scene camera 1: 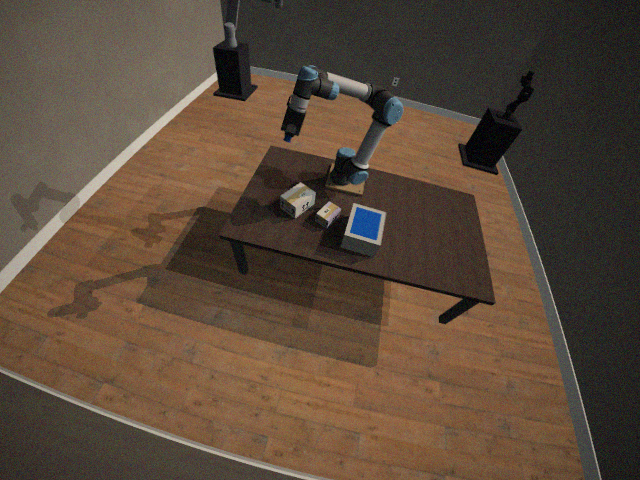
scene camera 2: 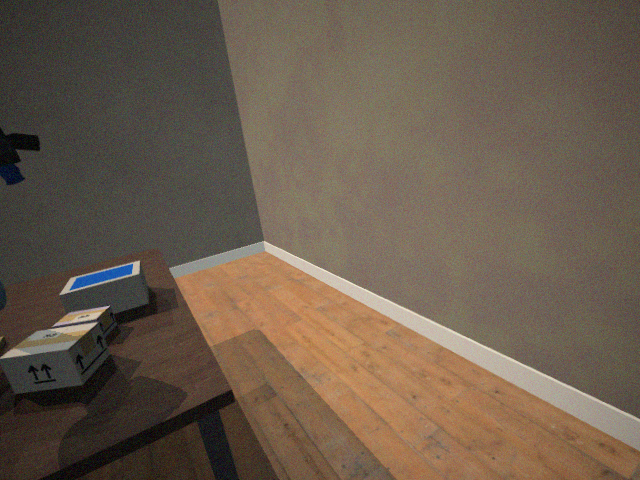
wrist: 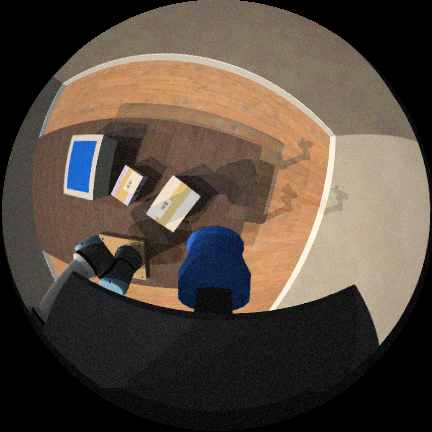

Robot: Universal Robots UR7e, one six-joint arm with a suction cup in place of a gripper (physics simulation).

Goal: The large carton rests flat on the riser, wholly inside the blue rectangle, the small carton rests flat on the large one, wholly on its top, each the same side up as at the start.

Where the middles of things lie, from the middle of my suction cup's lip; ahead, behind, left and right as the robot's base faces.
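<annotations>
Counting from my suction cup, I find the large carton [scene camera 2: 62, 357] 460 mm below it, 60 mm behind it and 60 mm to the left of it. The small carton [scene camera 2: 104, 315] is 470 mm below my suction cup, and it is also 20 mm behind my suction cup and 260 mm to the left of it.
</annotations>
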